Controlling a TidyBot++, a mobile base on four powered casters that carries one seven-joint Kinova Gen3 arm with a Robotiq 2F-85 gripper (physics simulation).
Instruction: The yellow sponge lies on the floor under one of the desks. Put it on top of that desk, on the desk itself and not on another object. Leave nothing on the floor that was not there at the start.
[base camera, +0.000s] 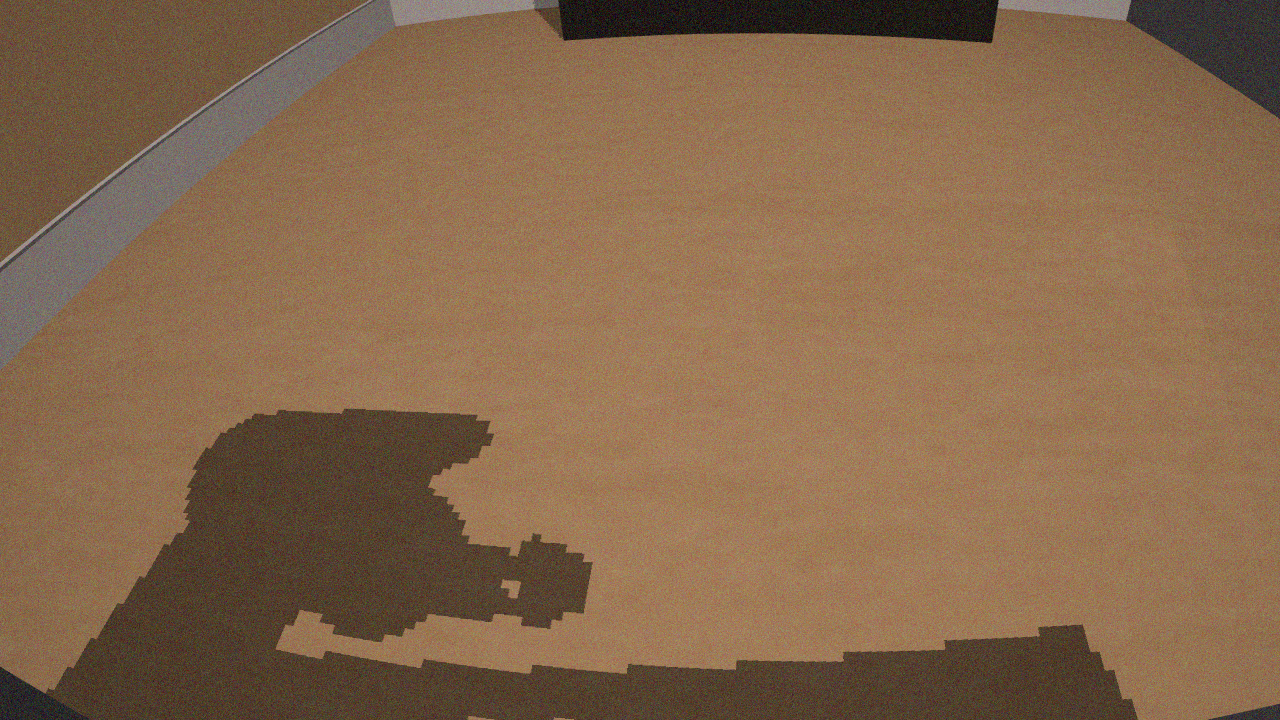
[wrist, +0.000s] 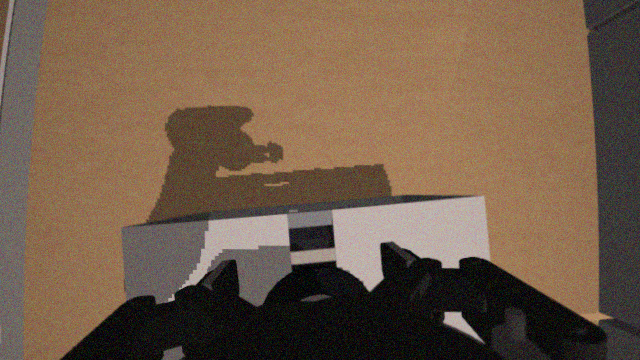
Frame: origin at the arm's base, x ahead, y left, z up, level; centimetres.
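Seen in the pictures: gripper, fingertip midpoint: (wrist: 310, 267).
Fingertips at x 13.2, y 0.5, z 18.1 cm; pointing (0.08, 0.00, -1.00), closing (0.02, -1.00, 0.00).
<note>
A point is followed by its place in that frame.
The yellow sponge does not show in the base camera view or in the wrist view, and no desk can be made out for certain. My gripper (wrist: 310, 267) @(x 13.2, y 0.5, z 18.1 cm) is open, its two dark fingers wide apart with no object between them. It hangs above the white top of my own base (wrist: 410, 230) @(x 11.3, y -13.6, z -1.4 cm), at the bottom of the wrist view. The gripper itself does not show in the base camera view.
A black box-like piece (base camera: 778, 17) @(x 134.4, y -21.4, z -36.6 cm) stands at the far wall. A wall with a grey baseboard (base camera: 179, 152) @(x 93.2, y 71.4, z -34.0 cm) (wrist: 22, 150) @(x 35.7, y 77.0, z -37.3 cm) runs along the left. A dark grey piece (base camera: 1226, 44) (wrist: 617, 175) stands on the right. My shadow (base camera: 340, 528) @(x 33.3, y 22.4, z -39.6 cm) (wrist: 200, 150) @(x 31.9, y 28.3, z -39.6 cm) lies on the wooden floor (base camera: 760, 313) @(x 53.3, y -7.0, z -39.7 cm).
</note>
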